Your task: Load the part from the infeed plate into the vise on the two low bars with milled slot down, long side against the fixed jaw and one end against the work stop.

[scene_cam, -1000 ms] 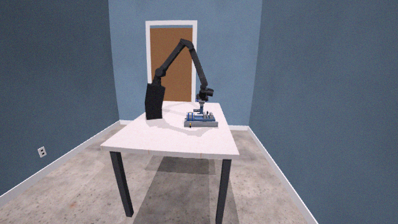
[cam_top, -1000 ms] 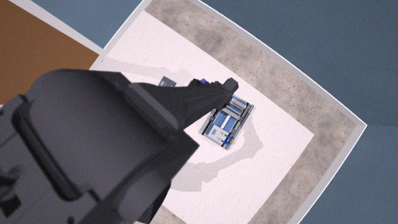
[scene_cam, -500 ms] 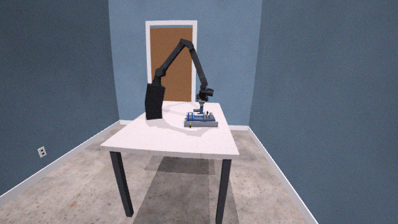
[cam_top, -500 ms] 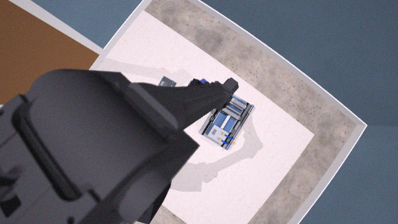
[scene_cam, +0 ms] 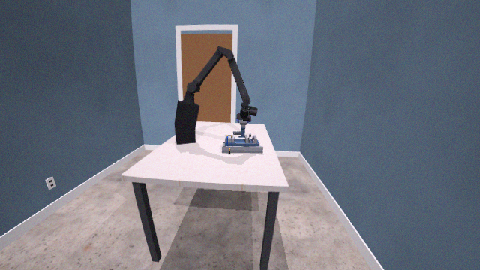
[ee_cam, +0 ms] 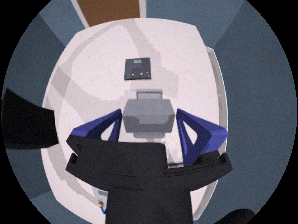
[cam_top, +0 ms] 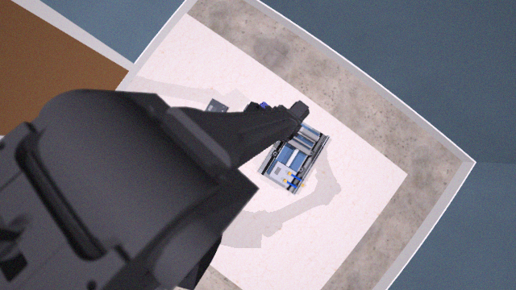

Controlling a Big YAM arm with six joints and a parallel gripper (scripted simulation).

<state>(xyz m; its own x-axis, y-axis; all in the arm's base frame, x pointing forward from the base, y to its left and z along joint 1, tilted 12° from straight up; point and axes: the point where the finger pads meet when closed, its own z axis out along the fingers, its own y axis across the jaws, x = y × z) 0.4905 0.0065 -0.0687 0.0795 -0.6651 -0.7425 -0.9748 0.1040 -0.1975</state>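
My hand is 1 cm above the part. Also, from my hand: dark square plate: 2 cm behind, 19 cm to the left, 16 cm below.
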